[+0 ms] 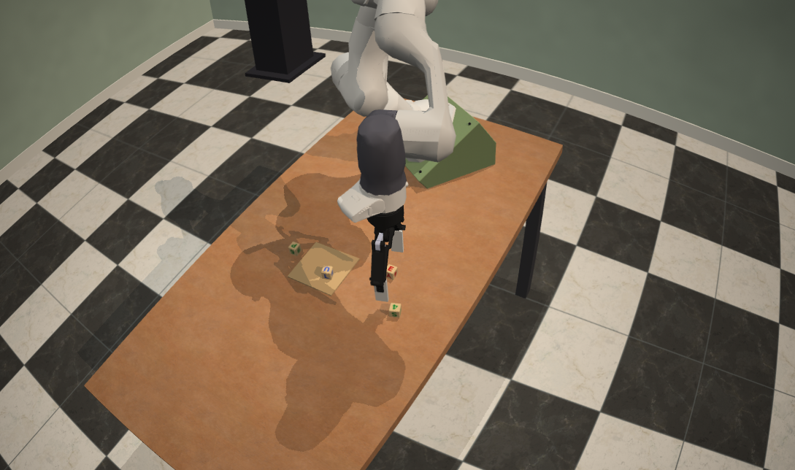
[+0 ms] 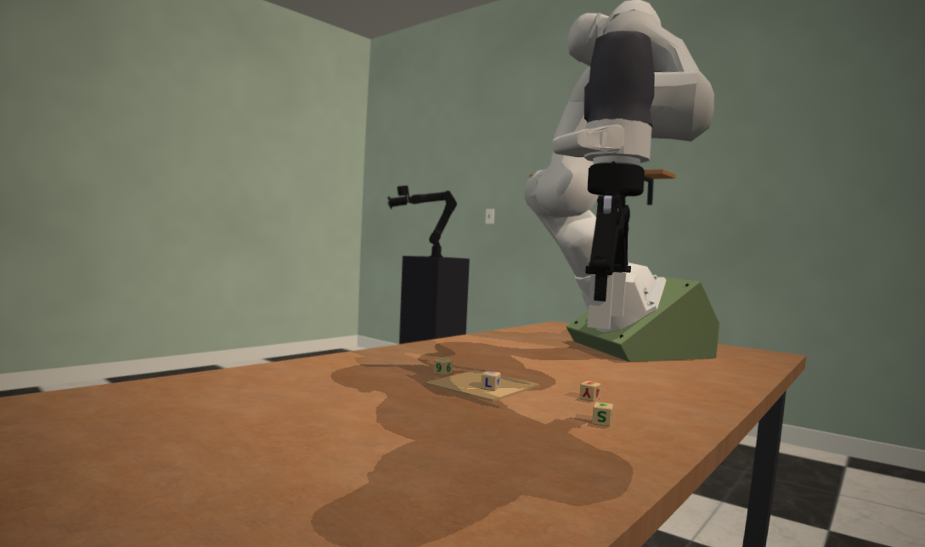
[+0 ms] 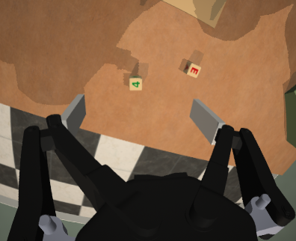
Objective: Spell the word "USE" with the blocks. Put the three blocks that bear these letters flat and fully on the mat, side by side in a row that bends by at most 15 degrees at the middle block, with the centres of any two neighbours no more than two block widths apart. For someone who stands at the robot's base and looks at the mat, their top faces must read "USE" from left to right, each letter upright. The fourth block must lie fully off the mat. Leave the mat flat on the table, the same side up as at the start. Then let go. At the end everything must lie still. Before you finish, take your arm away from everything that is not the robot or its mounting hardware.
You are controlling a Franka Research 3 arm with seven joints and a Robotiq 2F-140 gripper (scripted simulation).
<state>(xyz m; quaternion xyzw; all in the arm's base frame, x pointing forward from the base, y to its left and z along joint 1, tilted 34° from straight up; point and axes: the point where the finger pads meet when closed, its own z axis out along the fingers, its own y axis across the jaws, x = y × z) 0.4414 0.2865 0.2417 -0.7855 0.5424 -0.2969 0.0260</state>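
Right now the S block is 14 cm below my hand. Round my hand: U block 3 cm behind, 21 cm to the right, 14 cm below; E block 10 cm behind, 7 cm to the right, 14 cm below; mat 5 cm behind, 24 cm to the right, 15 cm below.
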